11 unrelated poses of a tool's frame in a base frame.
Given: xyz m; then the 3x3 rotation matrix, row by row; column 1 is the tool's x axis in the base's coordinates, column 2 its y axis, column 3 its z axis. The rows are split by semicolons.
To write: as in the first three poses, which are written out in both.
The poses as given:
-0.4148 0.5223 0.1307; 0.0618 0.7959 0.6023; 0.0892 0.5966 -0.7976; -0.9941 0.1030 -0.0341
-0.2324 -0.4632 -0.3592; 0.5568 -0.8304 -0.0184; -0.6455 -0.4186 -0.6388; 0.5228 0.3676 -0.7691
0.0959 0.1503 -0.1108; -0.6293 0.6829 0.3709; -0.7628 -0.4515 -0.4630; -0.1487 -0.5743 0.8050
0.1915 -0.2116 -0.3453; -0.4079 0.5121 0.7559; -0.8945 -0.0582 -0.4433; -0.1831 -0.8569 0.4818
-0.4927 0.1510 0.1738; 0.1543 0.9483 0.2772; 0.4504 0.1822 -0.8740; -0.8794 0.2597 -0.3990
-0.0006 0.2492 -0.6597; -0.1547 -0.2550 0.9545; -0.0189 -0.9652 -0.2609; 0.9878 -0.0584 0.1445
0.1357 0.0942 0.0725; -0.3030 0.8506 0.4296; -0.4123 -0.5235 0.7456; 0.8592 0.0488 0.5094
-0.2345 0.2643 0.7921; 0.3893 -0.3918 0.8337; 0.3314 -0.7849 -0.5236; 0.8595 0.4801 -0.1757
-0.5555 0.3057 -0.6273; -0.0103 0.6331 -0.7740; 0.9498 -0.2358 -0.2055; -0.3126 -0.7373 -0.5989
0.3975 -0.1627 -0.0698; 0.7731 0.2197 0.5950; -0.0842 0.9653 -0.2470; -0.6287 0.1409 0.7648
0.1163 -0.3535 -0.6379; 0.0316 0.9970 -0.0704; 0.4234 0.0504 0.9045; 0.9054 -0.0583 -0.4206
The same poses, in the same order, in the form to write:
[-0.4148 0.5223 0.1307 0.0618 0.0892 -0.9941 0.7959 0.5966 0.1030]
[-0.2324 -0.4632 -0.3592 0.5568 -0.6455 0.5228 -0.8304 -0.4186 0.3676]
[0.0959 0.1503 -0.1108 -0.6293 -0.7628 -0.1487 0.6829 -0.4515 -0.5743]
[0.1915 -0.2116 -0.3453 -0.4079 -0.8945 -0.1831 0.5121 -0.0582 -0.8569]
[-0.4927 0.1510 0.1738 0.1543 0.4504 -0.8794 0.9483 0.1822 0.2597]
[-0.0006 0.2492 -0.6597 -0.1547 -0.0189 0.9878 -0.2550 -0.9652 -0.0584]
[0.1357 0.0942 0.0725 -0.3030 -0.4123 0.8592 0.8506 -0.5235 0.0488]
[-0.2345 0.2643 0.7921 0.3893 0.3314 0.8595 -0.3918 -0.7849 0.4801]
[-0.5555 0.3057 -0.6273 -0.0103 0.9498 -0.3126 0.6331 -0.2358 -0.7373]
[0.3975 -0.1627 -0.0698 0.7731 -0.0842 -0.6287 0.2197 0.9653 0.1409]
[0.1163 -0.3535 -0.6379 0.0316 0.4234 0.9054 0.9970 0.0504 -0.0583]

